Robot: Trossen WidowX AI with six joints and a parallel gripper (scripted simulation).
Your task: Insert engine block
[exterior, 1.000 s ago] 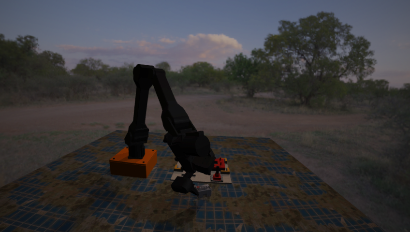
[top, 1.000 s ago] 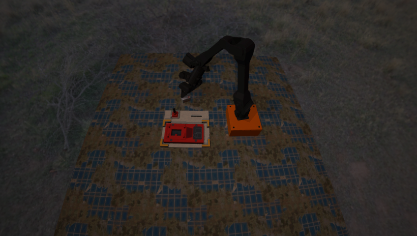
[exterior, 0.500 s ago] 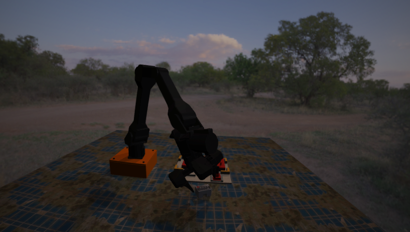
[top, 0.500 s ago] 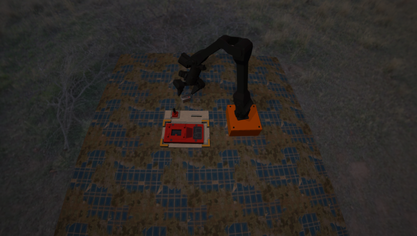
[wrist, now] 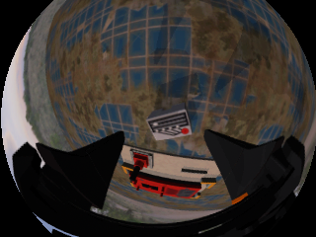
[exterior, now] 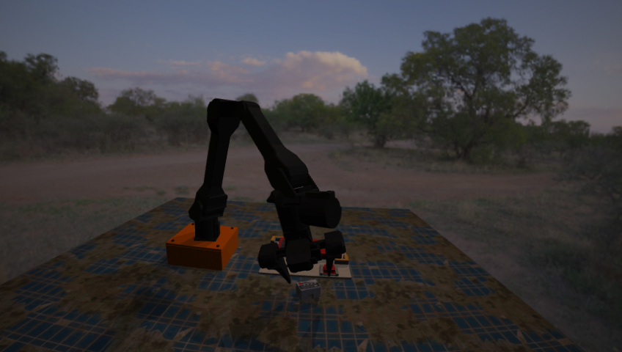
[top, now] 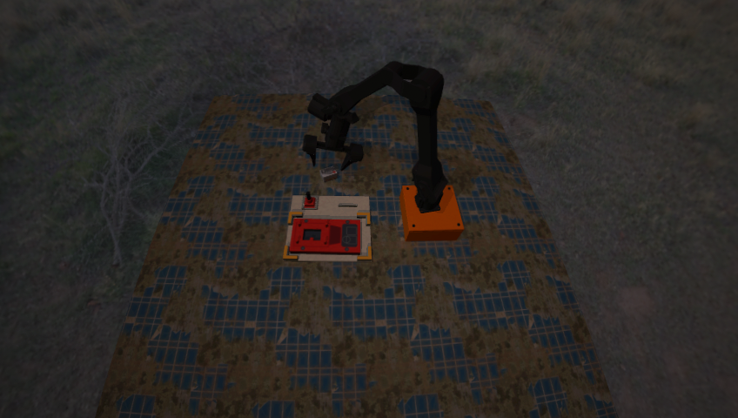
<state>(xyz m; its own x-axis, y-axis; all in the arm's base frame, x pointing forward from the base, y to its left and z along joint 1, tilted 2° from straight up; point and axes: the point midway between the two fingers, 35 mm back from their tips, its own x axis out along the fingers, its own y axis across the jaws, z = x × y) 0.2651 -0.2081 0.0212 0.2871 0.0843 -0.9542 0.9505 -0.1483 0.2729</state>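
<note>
Right now the grey engine block is 30 mm below my gripper tip.
</note>
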